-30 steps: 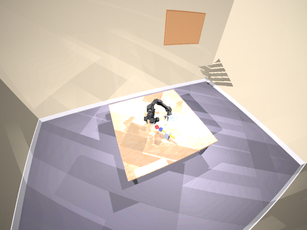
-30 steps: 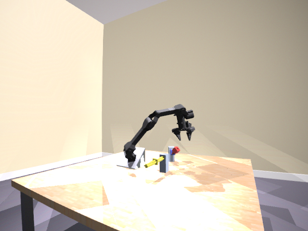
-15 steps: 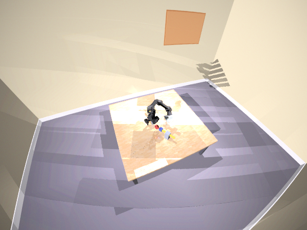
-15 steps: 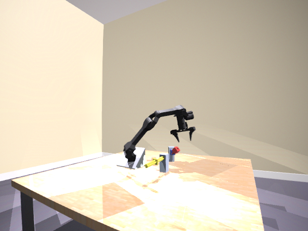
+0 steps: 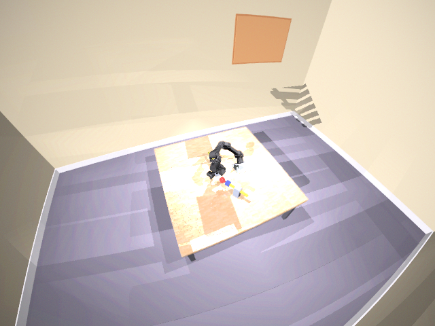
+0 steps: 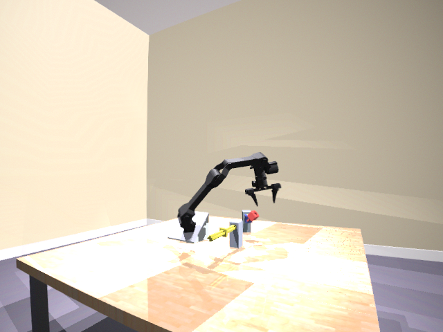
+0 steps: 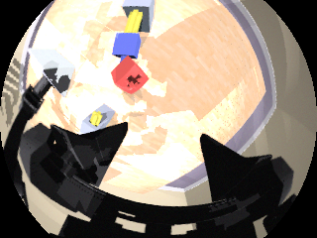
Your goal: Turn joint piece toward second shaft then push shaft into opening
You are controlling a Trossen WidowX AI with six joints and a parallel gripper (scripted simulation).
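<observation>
Right now my gripper tip is 8 cm past the red square joint piece, 7 cm above it and 3 cm to the right of it.
</observation>
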